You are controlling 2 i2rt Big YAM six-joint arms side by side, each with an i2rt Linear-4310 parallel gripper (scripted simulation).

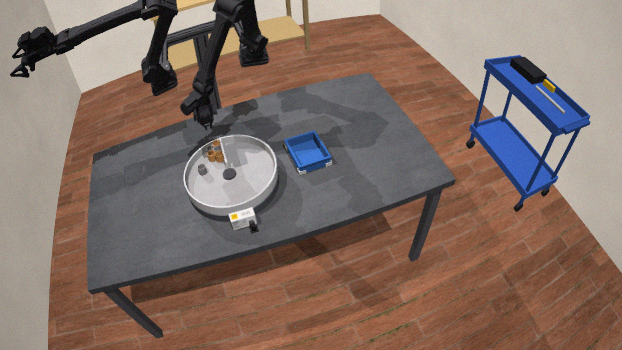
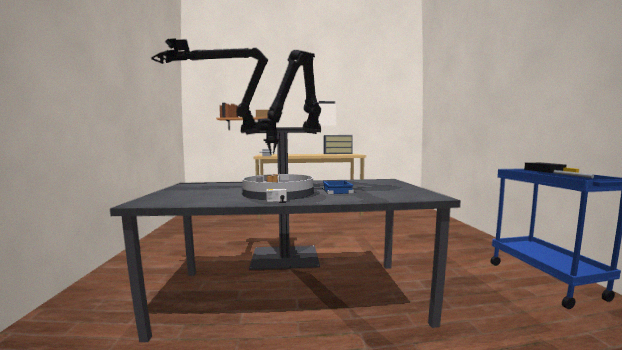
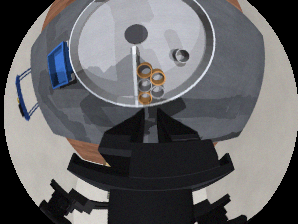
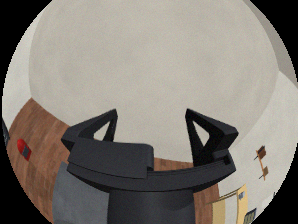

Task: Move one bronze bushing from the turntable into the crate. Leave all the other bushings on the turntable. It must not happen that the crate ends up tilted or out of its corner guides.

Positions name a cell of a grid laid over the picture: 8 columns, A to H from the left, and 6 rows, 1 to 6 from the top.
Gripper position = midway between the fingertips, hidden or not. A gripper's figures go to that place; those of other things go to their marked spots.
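My left gripper (image 3: E4) is 13 cm from the lens, and a blue crate (image 3: B2) is 53 cm from the lens.
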